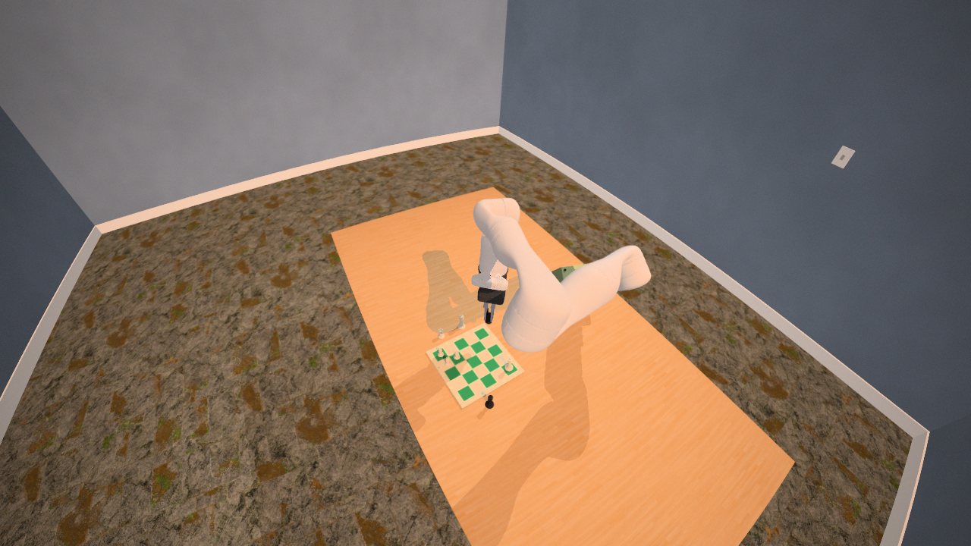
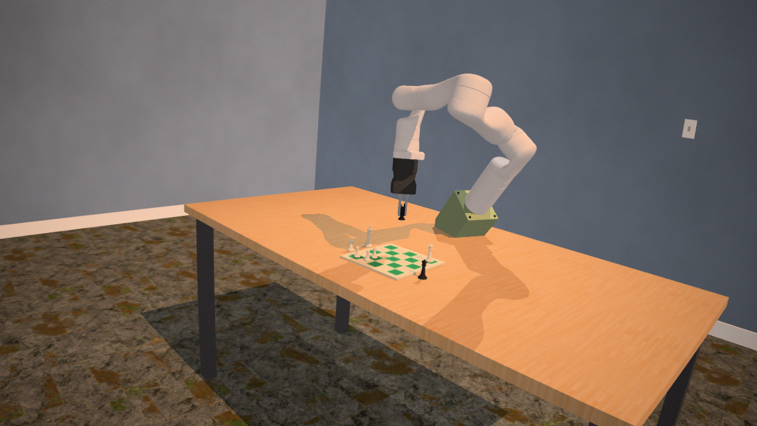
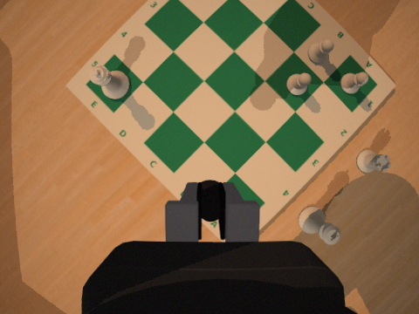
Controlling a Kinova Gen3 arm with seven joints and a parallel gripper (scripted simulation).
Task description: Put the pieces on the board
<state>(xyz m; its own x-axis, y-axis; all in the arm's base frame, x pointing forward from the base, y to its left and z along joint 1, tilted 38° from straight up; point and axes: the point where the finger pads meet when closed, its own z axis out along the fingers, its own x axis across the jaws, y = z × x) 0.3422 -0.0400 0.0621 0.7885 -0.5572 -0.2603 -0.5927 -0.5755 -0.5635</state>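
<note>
The chessboard lies 13 cm below my hand, 7 cm ahead of it and 6 cm to the left of it. The rest, counted from my hand: white king 10 cm below, 9 cm to the right, 5 cm ahead; then black bishop 1 cm below; then white rook 13 cm ahead, 12 cm below, 8 cm to the right.
</note>
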